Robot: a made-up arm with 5 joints.
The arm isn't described. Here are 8 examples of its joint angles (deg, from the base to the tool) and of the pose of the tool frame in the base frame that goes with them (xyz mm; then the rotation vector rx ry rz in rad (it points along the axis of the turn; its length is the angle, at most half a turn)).
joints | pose
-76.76 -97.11 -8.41 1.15 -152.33 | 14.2 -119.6 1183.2 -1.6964 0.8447 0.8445
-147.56 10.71 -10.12 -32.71 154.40 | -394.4 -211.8 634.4 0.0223 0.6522 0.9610
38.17 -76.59 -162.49 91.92 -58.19 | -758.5 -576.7 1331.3 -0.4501 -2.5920 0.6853
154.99 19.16 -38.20 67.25 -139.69 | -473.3 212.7 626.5 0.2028 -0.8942 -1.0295
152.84 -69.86 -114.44 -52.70 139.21 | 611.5 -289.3 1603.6 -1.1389 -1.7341 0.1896
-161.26 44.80 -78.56 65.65 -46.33 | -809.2 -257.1 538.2 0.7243 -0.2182 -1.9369
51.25 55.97 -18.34 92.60 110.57 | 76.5 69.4 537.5 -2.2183 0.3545 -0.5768
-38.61 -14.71 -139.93 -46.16 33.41 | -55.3 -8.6 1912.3 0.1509 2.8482 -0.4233
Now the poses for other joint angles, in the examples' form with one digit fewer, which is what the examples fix.
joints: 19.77 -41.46 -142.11 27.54 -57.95
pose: -402 -132 1902 -0.885 -2.575 0.458
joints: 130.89 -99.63 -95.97 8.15 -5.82
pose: 547 -613 1410 -2.689 1.406 0.084
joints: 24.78 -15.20 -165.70 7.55 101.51
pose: -172 -105 1954 2.775 -1.403 -0.011
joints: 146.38 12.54 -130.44 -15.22 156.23
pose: -586 405 1730 1.174 2.080 -0.155
